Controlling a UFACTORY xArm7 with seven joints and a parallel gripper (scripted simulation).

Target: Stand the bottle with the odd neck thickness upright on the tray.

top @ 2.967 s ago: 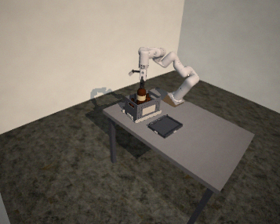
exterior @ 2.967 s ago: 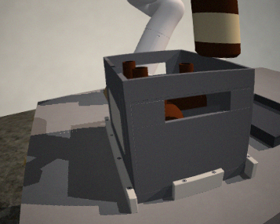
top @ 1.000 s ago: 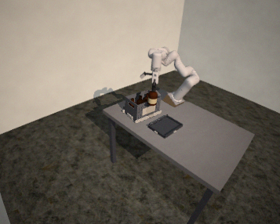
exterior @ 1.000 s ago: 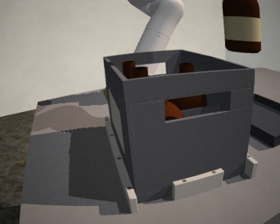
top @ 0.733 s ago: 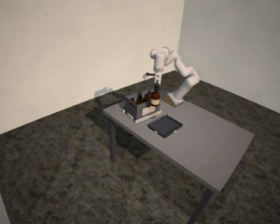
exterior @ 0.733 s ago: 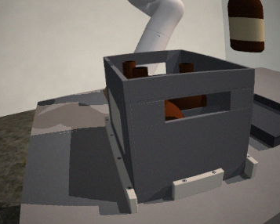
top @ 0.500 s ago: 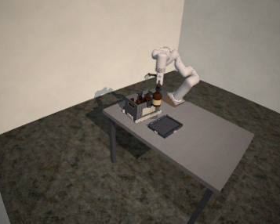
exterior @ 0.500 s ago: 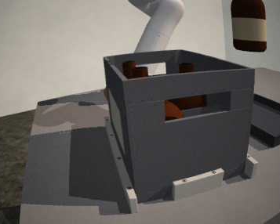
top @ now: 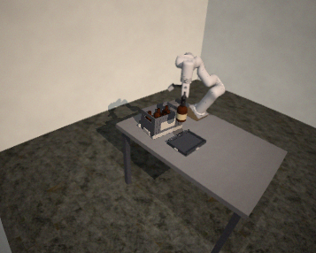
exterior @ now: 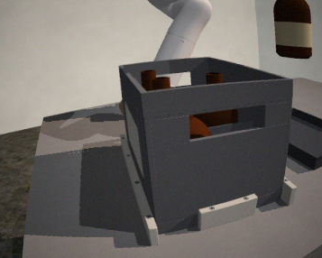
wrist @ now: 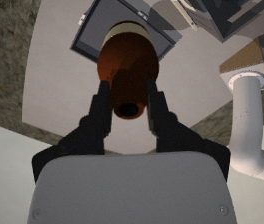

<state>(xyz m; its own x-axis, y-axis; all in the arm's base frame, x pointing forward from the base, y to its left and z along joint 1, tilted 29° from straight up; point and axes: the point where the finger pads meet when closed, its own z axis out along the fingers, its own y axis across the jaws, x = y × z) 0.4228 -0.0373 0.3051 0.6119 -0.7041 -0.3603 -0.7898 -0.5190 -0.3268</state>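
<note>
Now: hand 3 cm past the dark flat tray, 7 cm to the right of it and 32 cm above it. The rest, counted from my hand: glass bottle (12 cm behind, 25 cm to the right, 25 cm below); dark grey crate (2 cm behind, 22 cm to the right, 25 cm below).
</note>
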